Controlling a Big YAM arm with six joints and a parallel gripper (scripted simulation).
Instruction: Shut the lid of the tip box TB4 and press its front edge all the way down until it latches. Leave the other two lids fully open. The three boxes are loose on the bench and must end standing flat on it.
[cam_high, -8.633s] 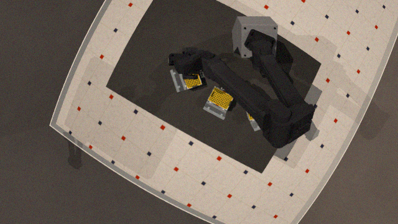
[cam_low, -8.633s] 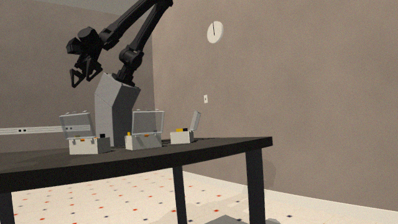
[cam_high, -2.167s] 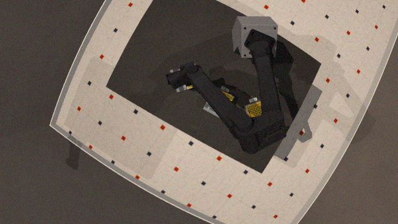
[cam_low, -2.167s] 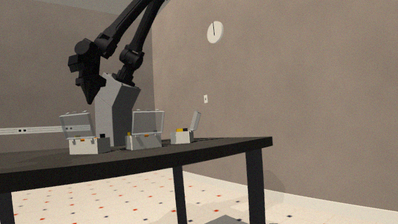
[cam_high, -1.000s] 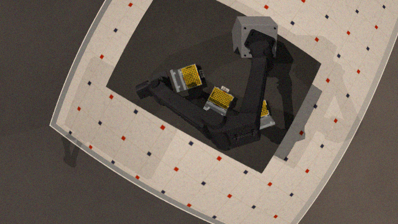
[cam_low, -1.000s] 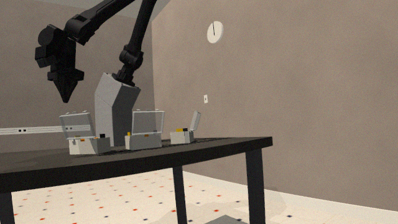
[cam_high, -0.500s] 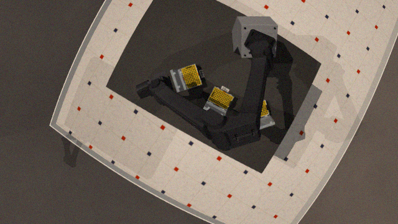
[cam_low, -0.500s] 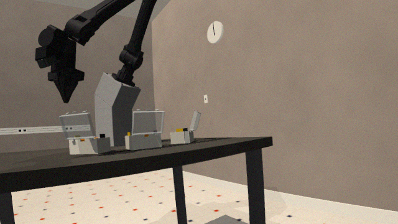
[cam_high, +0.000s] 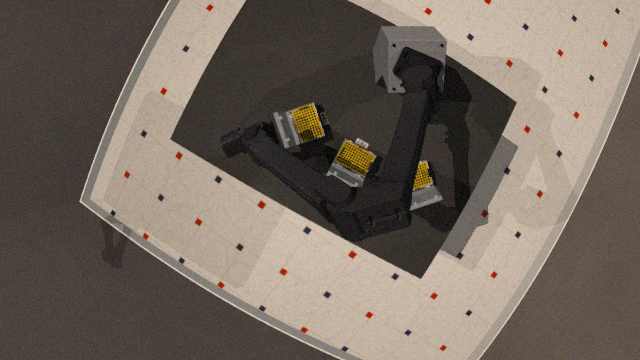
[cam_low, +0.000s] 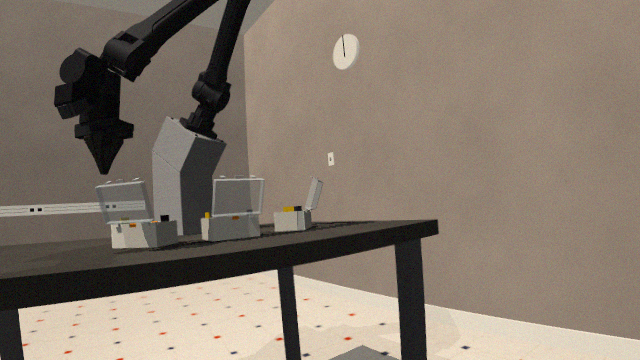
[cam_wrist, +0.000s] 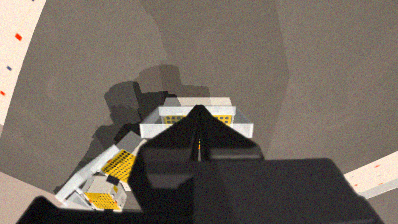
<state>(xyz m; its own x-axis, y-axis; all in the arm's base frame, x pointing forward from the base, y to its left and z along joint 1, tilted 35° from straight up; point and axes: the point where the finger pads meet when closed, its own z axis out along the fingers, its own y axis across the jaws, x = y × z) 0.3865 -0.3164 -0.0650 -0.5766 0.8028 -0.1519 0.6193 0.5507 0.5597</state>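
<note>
Now: the lid 40 mm behind my hand, 40 mm to the left of it and 60 mm below it.
</note>
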